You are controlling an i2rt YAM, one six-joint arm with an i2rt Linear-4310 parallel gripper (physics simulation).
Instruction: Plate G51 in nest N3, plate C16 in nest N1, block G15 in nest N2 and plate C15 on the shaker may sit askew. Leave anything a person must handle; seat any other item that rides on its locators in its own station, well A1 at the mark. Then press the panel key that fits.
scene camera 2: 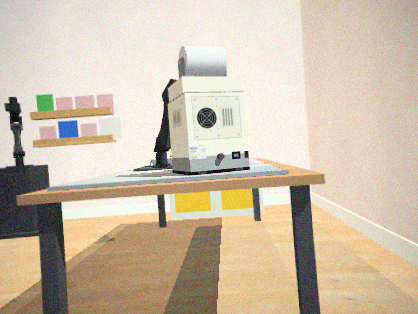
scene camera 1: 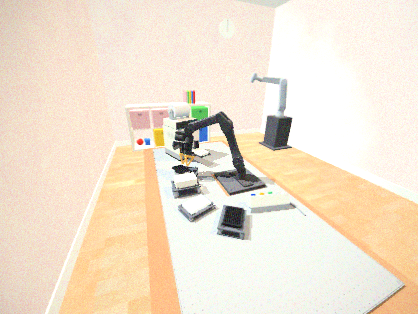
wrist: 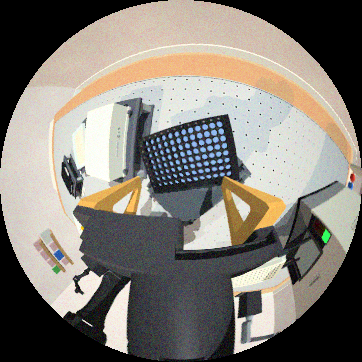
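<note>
A black well plate (scene camera 1: 184, 169) (wrist: 190, 152) sits turned askew on its grey nest (wrist: 187, 206), with blue showing through its wells. My gripper (scene camera 1: 187, 163) (wrist: 181, 180) is open above it; the orange fingertips stand apart near the plate's lower edge in the wrist view, with nothing between them. A white block (scene camera 1: 185, 181) (wrist: 106, 142) sits on the neighbouring nest (scene camera 1: 186, 191). A white plate (scene camera 1: 197, 204) lies on another nest, and a black plate (scene camera 1: 233, 216) on the nearest one. The key panel (scene camera 1: 270, 202) has blue, yellow and green keys. Plate labels are too small to read.
A cream machine (scene camera 1: 171, 136) (scene camera 2: 215, 117) (wrist: 337, 212) with a roll on top stands at the far end. A pale plate (scene camera 1: 202, 153) (wrist: 260, 274) lies beside it. The arm's dark base (scene camera 1: 223, 184) stands right of the nests; a thin rod (scene camera 1: 298, 209) extends beside the panel.
</note>
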